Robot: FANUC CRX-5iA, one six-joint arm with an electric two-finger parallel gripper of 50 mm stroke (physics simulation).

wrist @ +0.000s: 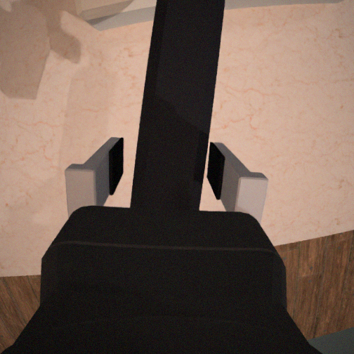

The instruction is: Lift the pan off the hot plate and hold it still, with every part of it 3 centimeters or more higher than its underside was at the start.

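The pan's handle (177,100) is a long black bar. It runs from the top edge of the wrist view down between the fingers and passes out of sight behind the gripper's dark body. The pan's bowl does not show. My gripper (165,157) is open, with one finger on each side of the handle and a gap between each black pad and the handle. The gap on the right looks narrower than the one on the left. At the top edge, part of a pale object with a grey rim (122,19) shows; I cannot tell whether it is the hot plate.
The handle is above a pale pink, veined counter top (285,100). Its front edge crosses low in the view, with a brown wooden surface (320,265) beyond it. A grey-green patch (340,342) shows at the bottom right corner. Shadows fall on the counter at the upper left.
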